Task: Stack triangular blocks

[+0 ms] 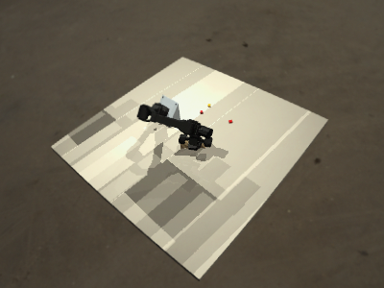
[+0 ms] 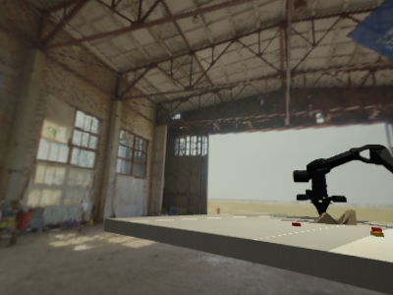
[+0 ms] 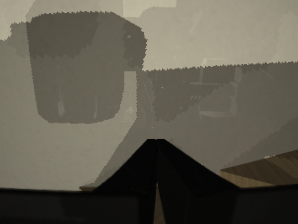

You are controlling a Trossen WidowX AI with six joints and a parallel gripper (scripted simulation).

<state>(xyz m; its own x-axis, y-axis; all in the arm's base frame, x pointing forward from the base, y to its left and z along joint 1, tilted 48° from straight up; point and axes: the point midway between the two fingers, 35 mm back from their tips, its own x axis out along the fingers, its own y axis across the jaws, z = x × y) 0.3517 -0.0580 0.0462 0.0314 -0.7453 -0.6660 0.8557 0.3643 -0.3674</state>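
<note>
The triangular block lies 30 mm behind my gripper tip, 50 mm to the left of it and 10 mm above it. The rest, counted from my gripper tip: red cube (10 mm behind, 330 mm to the left, 10 mm below); then small yellow piece (220 mm behind, 360 mm to the left, 10 mm below).
</note>
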